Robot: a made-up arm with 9 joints. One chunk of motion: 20 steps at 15 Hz.
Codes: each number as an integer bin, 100 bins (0 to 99) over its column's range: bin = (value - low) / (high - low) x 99, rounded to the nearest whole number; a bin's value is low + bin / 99 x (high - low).
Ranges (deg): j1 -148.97..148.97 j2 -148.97..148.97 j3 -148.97..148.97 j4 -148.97..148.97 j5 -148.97..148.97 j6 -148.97..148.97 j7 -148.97..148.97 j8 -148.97..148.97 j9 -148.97..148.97
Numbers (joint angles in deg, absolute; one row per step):
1: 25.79 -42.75 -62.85 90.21 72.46 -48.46 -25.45 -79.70 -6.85
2: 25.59 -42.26 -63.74 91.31 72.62 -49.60 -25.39 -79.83 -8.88
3: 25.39 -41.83 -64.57 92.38 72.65 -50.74 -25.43 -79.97 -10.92
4: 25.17 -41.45 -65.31 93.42 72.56 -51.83 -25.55 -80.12 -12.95
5: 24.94 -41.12 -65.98 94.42 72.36 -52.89 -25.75 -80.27 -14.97
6: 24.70 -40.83 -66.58 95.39 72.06 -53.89 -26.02 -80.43 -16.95
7: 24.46 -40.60 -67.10 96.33 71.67 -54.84 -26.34 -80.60 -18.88
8: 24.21 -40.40 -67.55 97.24 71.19 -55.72 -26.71 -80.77 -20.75
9: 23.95 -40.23 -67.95 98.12 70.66 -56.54 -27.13 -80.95 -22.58
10: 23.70 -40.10 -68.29 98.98 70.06 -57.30 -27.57 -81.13 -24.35
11: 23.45 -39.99 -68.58 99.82 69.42 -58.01 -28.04 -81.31 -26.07
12: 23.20 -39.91 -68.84 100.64 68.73 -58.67 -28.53 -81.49 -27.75
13: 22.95 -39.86 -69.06 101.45 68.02 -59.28 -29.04 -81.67 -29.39
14: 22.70 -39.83 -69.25 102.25 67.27 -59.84 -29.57 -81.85 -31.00
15: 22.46 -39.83 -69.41 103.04 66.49 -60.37 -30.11 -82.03 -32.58
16: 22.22 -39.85 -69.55 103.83 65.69 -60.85 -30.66 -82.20 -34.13
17: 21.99 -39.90 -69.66 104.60 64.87 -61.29 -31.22 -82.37 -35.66
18: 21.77 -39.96 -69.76 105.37 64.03 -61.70 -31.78 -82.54 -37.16
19: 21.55 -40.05 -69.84 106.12 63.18 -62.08 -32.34 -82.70 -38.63
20: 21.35 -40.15 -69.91 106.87 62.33 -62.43 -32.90 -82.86 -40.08
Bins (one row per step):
1: 58 35 29 79 74 33 41 23 47
2: 58 35 28 80 74 33 41 23 47
3: 58 36 28 80 74 33 41 23 46
4: 58 36 28 81 74 32 41 23 45
5: 58 36 28 81 74 32 41 23 45
6: 58 36 27 81 73 32 41 23 44
7: 58 36 27 82 73 31 41 23 43
8: 58 36 27 82 73 31 41 23 43
9: 57 36 27 82 73 31 40 23 42
10: 57 36 27 82 73 30 40 23 41
11: 57 36 27 83 73 30 40 22 41
12: 57 36 27 83 72 30 40 22 40
13: 57 36 27 83 72 30 40 22 40
14: 57 36 26 83 72 30 40 22 39
15: 57 36 26 84 72 29 39 22 39
16: 57 36 26 84 71 29 39 22 38
17: 57 36 26 84 71 29 39 22 38
18: 57 36 26 85 71 29 39 22 37
19: 57 36 26 85 70 29 39 22 37
20: 57 36 26 85 70 29 39 22 36

